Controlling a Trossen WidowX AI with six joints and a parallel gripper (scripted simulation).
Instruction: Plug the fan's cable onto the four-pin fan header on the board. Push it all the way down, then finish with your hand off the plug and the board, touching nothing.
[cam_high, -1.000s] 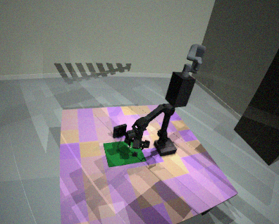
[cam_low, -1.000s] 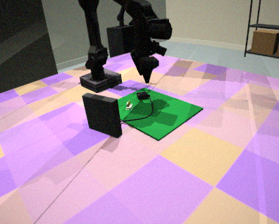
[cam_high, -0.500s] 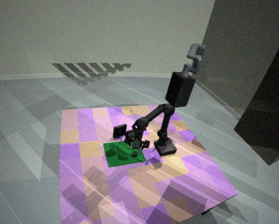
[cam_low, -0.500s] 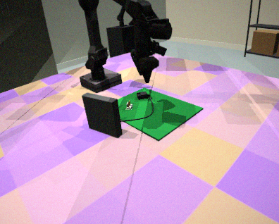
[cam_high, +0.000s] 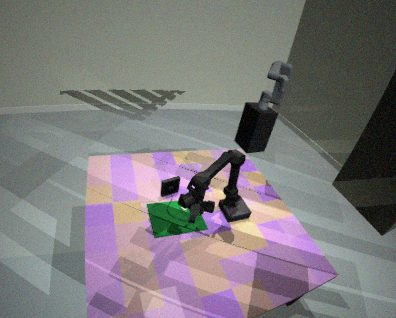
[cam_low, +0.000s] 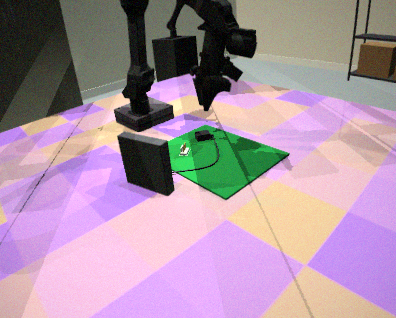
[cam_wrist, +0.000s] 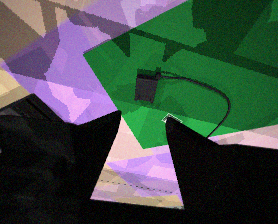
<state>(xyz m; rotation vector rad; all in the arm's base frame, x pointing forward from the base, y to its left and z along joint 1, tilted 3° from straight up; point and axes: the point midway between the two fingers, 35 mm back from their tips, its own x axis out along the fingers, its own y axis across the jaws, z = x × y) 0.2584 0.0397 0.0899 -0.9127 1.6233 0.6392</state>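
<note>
The dark plug is 10 mm to the right of my gripper tip and 80 mm below it. From my gripper tip the other things lie so: black fan block 50 mm ahead, 240 mm to the right, 30 mm below; green board 80 mm ahead, 60 mm to the right, 110 mm below; white four-pin header 10 mm ahead, 100 mm to the right, 90 mm below.
</note>
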